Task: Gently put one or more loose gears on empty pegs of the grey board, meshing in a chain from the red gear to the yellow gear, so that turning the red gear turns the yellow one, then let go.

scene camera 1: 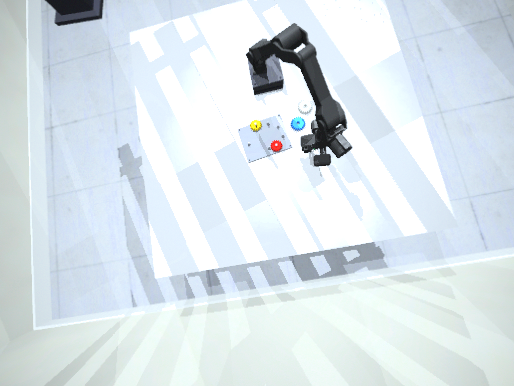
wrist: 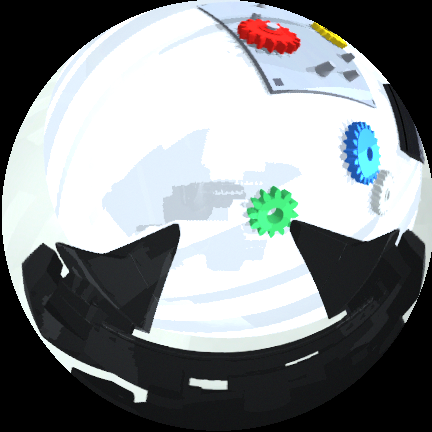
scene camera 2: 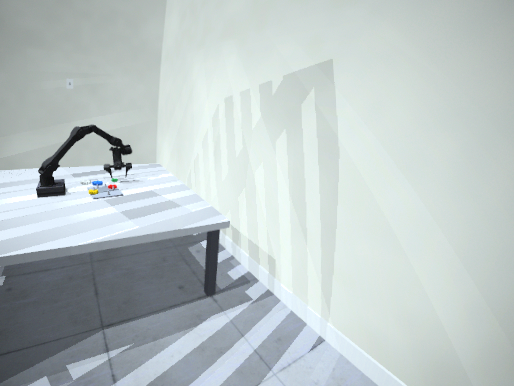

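Seen in the pictures: gripper, fingertip midpoint: (scene camera 1: 317, 150) (wrist: 236, 227) (scene camera 2: 119, 178); arm's base at its link origin: (scene camera 1: 259, 67) (scene camera 2: 47, 184).
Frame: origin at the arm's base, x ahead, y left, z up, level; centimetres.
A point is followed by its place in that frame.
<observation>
The grey board (scene camera 1: 260, 148) {x 36.4, y -1.5, z -4.8 cm} (wrist: 295, 82) {x 34.6, y 11.6, z -4.8 cm} (scene camera 2: 107, 196) {x 33.6, y -9.7, z -5.0 cm} carries the red gear (scene camera 1: 276, 146) {x 36.6, y 5.8, z -3.1 cm} (wrist: 269, 37) (scene camera 2: 112, 187) {x 36.0, y 3.7, z -3.9 cm} and the yellow gear (scene camera 1: 256, 125) {x 26.1, y -2.8, z -3.0 cm} (wrist: 330, 35) (scene camera 2: 93, 192) {x 25.6, y -5.0, z -3.8 cm}, with several bare pegs. Off the board lie a blue gear (scene camera 1: 298, 123) {x 26.9, y 16.1, z -3.8 cm} (wrist: 361, 152) {x 27.8, y 16.4, z -3.9 cm} (scene camera 2: 97, 183) {x 26.3, y 13.1, z -4.0 cm}, a white gear (scene camera 1: 305, 107) {x 19.0, y 19.8, z -3.9 cm} (wrist: 383, 193) {x 19.8, y 19.8, z -4.1 cm} and a green gear (wrist: 273, 212) {x 36.3, y 23.0, z -5.5 cm} (scene camera 2: 114, 180) {x 36.7, y 20.5, z -4.4 cm}. My gripper (wrist: 236, 227) {x 39.7, y 23.3, z -3.7 cm} (scene camera 2: 119, 177) {x 39.7, y 23.3, z -3.7 cm} is open and empty, low over the table. In the wrist view the green gear is just ahead of the right fingertip; the arm hides it in scene camera 1.
The arm's black base (scene camera 1: 266, 80) {x 6.8, y 2.8, z 0.2 cm} (scene camera 2: 51, 188) {x 3.1, y -4.3, z -0.8 cm} stands on the white table (scene camera 1: 200, 240) {x 77.1, y -30.6, z -5.6 cm} (scene camera 2: 165, 215) {x 62.7, y -40.0, z -5.6 cm}, behind the board and loose gears. The white gear lies beside the blue gear, on the base side. A pale wall (scene camera 2: 400, 175) rises beyond the table.
</observation>
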